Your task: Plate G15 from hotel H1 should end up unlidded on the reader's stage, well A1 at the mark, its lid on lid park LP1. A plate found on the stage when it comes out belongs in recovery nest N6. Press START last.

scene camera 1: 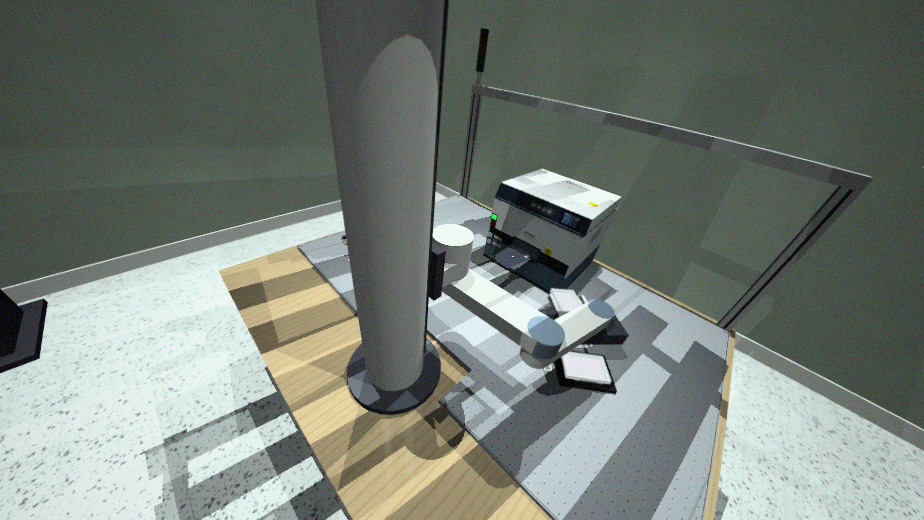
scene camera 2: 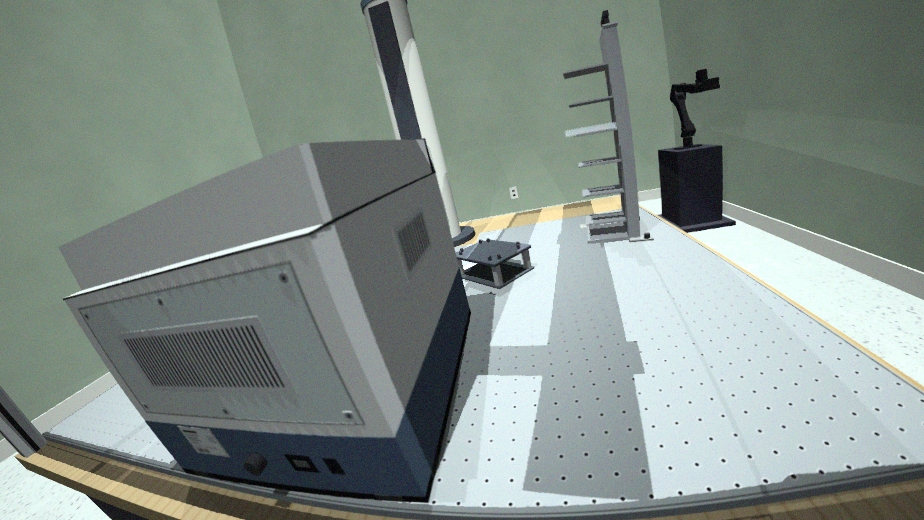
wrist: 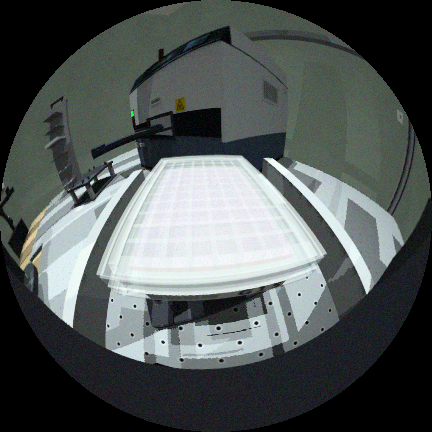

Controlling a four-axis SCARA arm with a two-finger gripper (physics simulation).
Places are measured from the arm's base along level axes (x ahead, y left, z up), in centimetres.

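Pixels of known places: gripper, fingertip midpoint: (scene camera 1: 565, 296) (wrist: 202, 170); arm's base, link origin: (scene camera 1: 395, 369).
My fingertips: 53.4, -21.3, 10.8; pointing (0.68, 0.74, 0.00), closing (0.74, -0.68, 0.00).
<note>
For each thing: its top centre in the pictures, then the offset to it from my fingertips, as dx, dy, dz. "pt": a spot on its surface instead.
- lidded plate, top centre: (wrist: 204, 171) (scene camera 1: 570, 300) -2.0, -2.3, +1.2
- reader, top centre: (scene camera 2: 264, 179) (wrist: 210, 63) (scene camera 1: 562, 189) +27.0, +23.2, +23.7
- black nest, surface spot: (scene camera 1: 604, 388) pt -16.0, -23.3, -8.3
- dark pad, surface spot: (wrist: 172, 311) pt -8.9, -3.5, -8.5
- framed clear screen, surface spot: (scene camera 1: 672, 132) pt +47.0, -0.7, +49.7
My gripper (scene camera 1: 571, 302) (wrist: 202, 170) is shut on a lidded plate (scene camera 1: 563, 299) (wrist: 210, 215), held level with a finger along each long side. Its front label is dark and hardly readable. The reader (scene camera 1: 556, 213) (scene camera 2: 271, 291) (wrist: 200, 85) stands ahead of the plate. Its dark stage (scene camera 1: 514, 258) (wrist: 122, 142) is out, with no plate seen on it. Another plate (scene camera 1: 585, 366) sits in a black nest (scene camera 1: 604, 388) near the arm's elbow. A dark pad (wrist: 172, 311) is partly hidden below the held plate. The gripper does not show in scene camera 2.
The hotel tower (scene camera 2: 622, 142) (wrist: 70, 145) stands far off, with several shelves. A low dark platform on posts (scene camera 2: 494, 250) (wrist: 92, 182) stands between it and the reader. The arm's column (scene camera 1: 394, 213) and a framed clear screen (scene camera 1: 672, 132) flank the bench.
</note>
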